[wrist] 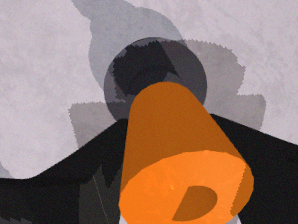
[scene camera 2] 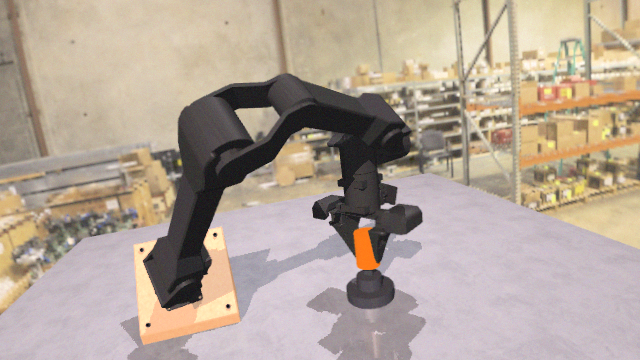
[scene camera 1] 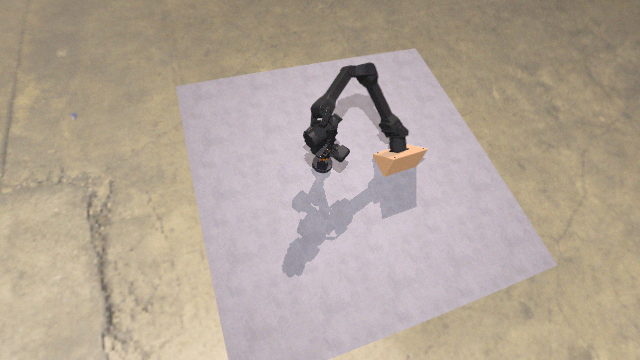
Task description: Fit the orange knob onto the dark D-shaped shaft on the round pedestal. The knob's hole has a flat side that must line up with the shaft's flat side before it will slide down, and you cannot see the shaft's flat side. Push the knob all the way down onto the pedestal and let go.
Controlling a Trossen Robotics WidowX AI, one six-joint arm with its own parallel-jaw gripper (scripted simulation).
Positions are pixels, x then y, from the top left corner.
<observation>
My gripper (scene camera 2: 367,259) holds an orange knob (wrist: 176,157).
</observation>
